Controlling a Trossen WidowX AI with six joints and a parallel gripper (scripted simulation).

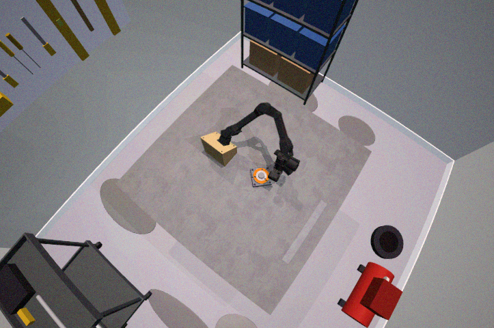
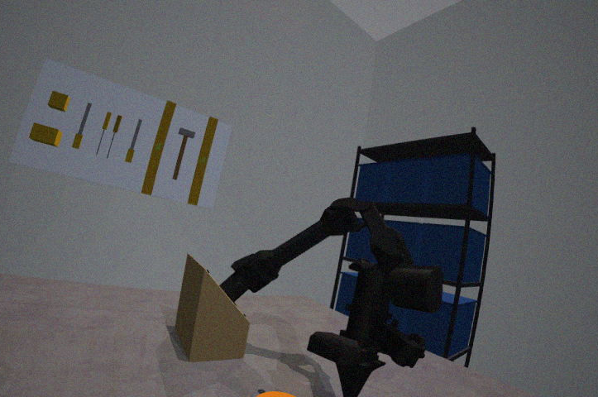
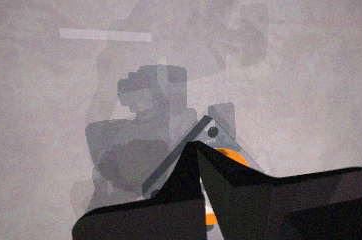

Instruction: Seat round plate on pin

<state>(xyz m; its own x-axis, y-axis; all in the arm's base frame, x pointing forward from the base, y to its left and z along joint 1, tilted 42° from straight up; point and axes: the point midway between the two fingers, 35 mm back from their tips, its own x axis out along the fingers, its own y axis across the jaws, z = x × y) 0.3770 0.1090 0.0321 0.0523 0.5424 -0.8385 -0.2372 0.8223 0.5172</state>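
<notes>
Right now the square grey base is 80 mm behind my gripper tip, 60 mm to the right of it and 60 mm below it.
</notes>
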